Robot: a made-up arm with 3 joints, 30 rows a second.
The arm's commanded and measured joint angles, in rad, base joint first. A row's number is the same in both.
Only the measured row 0 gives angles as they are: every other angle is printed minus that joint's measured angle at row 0.
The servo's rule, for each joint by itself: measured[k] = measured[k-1] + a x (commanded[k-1-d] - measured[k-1]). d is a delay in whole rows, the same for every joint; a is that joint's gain. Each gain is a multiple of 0.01, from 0.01 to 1. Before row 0 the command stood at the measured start. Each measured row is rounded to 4 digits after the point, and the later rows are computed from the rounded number. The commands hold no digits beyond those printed.
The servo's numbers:
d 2
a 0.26 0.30 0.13
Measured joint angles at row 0: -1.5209 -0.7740 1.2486
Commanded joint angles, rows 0 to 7: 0.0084 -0.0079 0.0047; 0.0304 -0.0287 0.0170; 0.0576 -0.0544 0.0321; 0.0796 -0.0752 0.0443; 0.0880 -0.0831 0.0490; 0.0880 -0.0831 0.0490; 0.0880 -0.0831 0.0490; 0.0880 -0.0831 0.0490
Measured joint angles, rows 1 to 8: 0.0000 0.0000 0.0000; 0.0000 0.0000 0.0000; 0.0022 -0.0024 0.0006; 0.0095 -0.0103 0.0027; 0.0220 -0.0235 0.0065; 0.0370 -0.0390 0.0114; 0.0503 -0.0522 0.0163; 0.0601 -0.0615 0.0206
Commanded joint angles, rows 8 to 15: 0.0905 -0.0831 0.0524; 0.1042 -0.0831 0.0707; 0.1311 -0.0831 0.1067; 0.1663 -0.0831 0.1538; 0.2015 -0.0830 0.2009; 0.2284 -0.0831 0.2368; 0.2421 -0.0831 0.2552; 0.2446 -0.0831 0.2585
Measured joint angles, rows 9 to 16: 0.0674 -0.0680 0.0243; 0.0728 -0.0725 0.0275; 0.0774 -0.0757 0.0307; 0.0844 -0.0779 0.0359; 0.0965 -0.0795 0.0451; 0.1146 -0.0806 0.0592; 0.1372 -0.0813 0.0776; 0.1609 -0.0818 0.0983
